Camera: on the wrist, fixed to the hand. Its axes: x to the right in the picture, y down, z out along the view.
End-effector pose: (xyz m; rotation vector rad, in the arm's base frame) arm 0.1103 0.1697 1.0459 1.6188 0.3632 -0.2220
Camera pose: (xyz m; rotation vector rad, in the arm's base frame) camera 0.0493 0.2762 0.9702 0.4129 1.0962 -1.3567
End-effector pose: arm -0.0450 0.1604 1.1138 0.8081 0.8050 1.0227
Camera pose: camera -0.1014 0.1326 0.9840 -0.2054 0.4478 -0.2389
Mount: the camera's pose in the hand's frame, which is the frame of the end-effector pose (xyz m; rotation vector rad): -0.0190 -0.0980 -0.1041 -0.6276 -0.4206 -1.4541
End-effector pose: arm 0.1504 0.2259 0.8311 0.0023 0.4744 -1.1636
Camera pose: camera 0.0209 0.2280 0.7676 -1.2899 0.4178 -2.2816
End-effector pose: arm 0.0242 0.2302 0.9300 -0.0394 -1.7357 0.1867
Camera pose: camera 0.1374 0.1418 0.9426 0.8252 -1.7526 -1.4822
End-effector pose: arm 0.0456 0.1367 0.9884 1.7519 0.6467 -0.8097
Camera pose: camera -0.0179 0.2647 0.9685 0.2896 1.6626 -1.6062
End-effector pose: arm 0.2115 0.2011 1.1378 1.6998 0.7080 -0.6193
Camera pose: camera 0.1311 0.3177 1.1105 0.2223 1.5703 -1.4604
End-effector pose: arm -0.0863 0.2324 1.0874 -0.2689 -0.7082 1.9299
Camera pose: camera 0.0457 0.2831 1.0589 0.2640 -1.2807 0.3360
